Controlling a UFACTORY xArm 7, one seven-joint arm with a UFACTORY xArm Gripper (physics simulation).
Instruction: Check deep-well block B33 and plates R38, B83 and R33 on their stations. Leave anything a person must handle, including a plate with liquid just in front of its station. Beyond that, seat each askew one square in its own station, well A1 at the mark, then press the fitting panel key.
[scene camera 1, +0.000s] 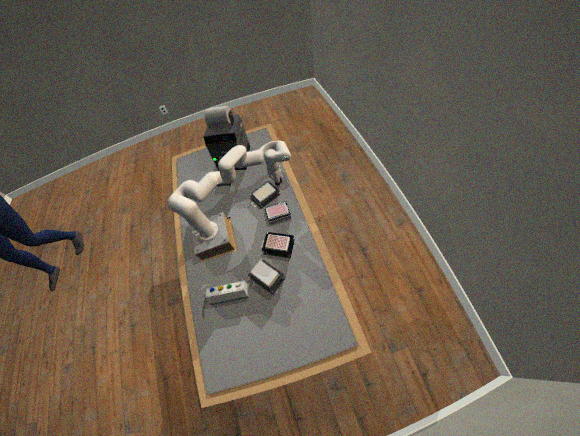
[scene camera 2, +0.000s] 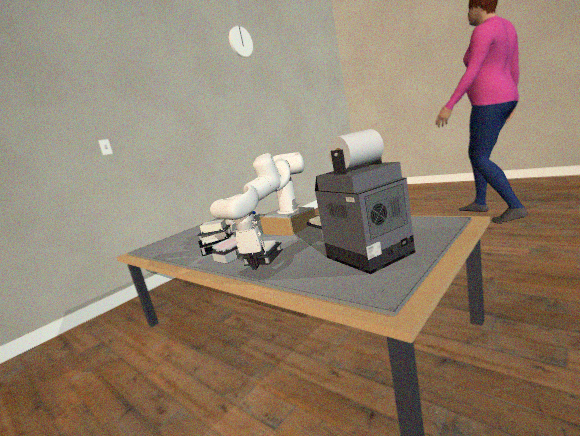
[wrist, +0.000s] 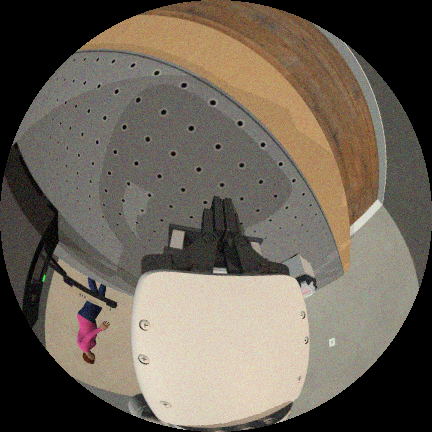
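My gripper (scene camera 1: 278, 181) (scene camera 2: 254, 266) (wrist: 218, 208) is shut and empty, low over the mat beside the nearest pale-topped plate (scene camera 1: 265, 193), on the table-edge side. That plate sits on a dark station, partly hidden behind the gripper in scene camera 2. A pink-topped plate (scene camera 1: 277, 211) (scene camera 2: 225, 246) is the second in the row. A plate with red-and-white wells (scene camera 1: 278, 242) sits on a black station, and another pale-topped plate (scene camera 1: 266, 274) is at the far end. The panel (scene camera 1: 226, 293) has blue, yellow, green and white keys. Labels, A1 marks and exact seating are too small to tell.
A dark instrument (scene camera 1: 220, 137) (scene camera 2: 367, 215) with a pale cylinder (scene camera 1: 219, 116) (scene camera 2: 362, 148) on top stands at one table end. The arm's wooden base block (scene camera 1: 216, 244) (scene camera 2: 280, 224) stands opposite the plate row. A person (scene camera 2: 492, 70) (wrist: 87, 327) is beyond the table.
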